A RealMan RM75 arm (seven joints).
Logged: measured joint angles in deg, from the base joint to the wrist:
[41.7, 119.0, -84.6, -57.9, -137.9, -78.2, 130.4]
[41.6, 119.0, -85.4, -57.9, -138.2, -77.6, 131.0]
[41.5, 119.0, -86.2, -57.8, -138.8, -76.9, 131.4]
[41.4, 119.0, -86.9, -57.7, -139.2, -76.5, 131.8]
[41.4, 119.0, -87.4, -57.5, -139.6, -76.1, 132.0]
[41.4, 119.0, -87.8, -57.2, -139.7, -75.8, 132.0]
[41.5, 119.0, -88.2, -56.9, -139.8, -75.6, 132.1]
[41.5, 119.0, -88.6, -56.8, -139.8, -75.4, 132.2]
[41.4, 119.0, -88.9, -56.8, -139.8, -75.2, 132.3]
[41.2, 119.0, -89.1, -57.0, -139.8, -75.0, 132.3]
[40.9, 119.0, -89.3, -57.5, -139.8, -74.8, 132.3]
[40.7, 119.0, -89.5, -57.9, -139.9, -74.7, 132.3]
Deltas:
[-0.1, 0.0, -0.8, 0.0, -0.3, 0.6, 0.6]
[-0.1, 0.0, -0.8, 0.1, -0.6, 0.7, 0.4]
[-0.1, 0.0, -0.7, 0.1, -0.4, 0.4, 0.4]
[0.0, 0.0, -0.5, 0.2, -0.4, 0.4, 0.2]
[0.0, 0.0, -0.4, 0.3, -0.1, 0.3, 0.0]
[0.1, 0.0, -0.4, 0.3, -0.1, 0.2, 0.1]
[0.0, 0.0, -0.4, 0.1, 0.0, 0.2, 0.1]
[-0.1, 0.0, -0.3, 0.0, 0.0, 0.2, 0.1]
[-0.2, 0.0, -0.2, -0.2, 0.0, 0.2, 0.0]
[-0.3, 0.0, -0.2, -0.5, 0.0, 0.2, 0.0]
[-0.2, 0.0, -0.2, -0.4, -0.1, 0.1, 0.0]

